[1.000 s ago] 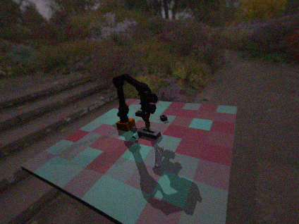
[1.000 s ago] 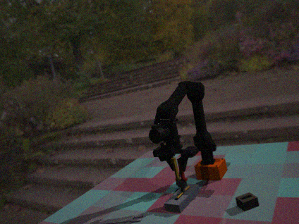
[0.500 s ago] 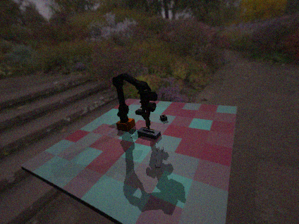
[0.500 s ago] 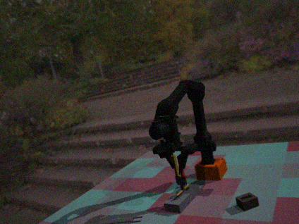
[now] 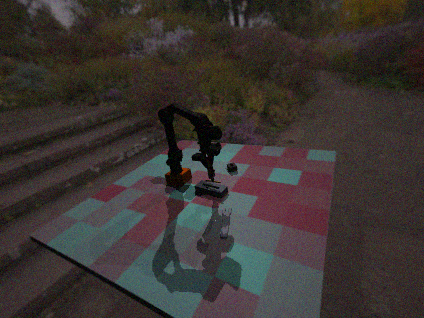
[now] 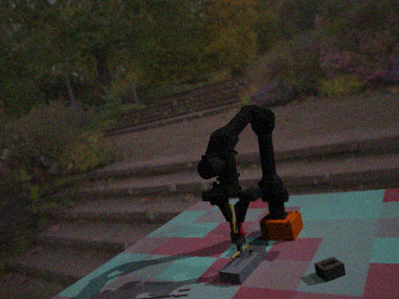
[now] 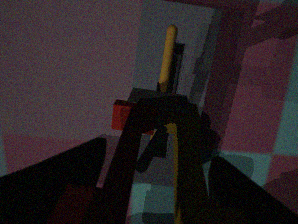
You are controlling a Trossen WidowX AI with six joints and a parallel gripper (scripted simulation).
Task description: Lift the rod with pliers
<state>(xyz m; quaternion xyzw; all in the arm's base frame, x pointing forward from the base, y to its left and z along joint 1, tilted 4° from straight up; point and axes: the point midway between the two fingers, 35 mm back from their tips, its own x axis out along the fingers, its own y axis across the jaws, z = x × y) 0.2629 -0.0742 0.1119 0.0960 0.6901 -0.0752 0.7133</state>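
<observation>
Right now the yellow rod is 10 mm ahead of my gripper tip and 90 mm below it. From my gripper tip the other things lie so: channel block 10 mm behind, 10 mm to the right, 140 mm below; then thin grey object 140 mm ahead, 210 mm to the right, 160 mm below; then yellow handle 10 mm to the right.
</observation>
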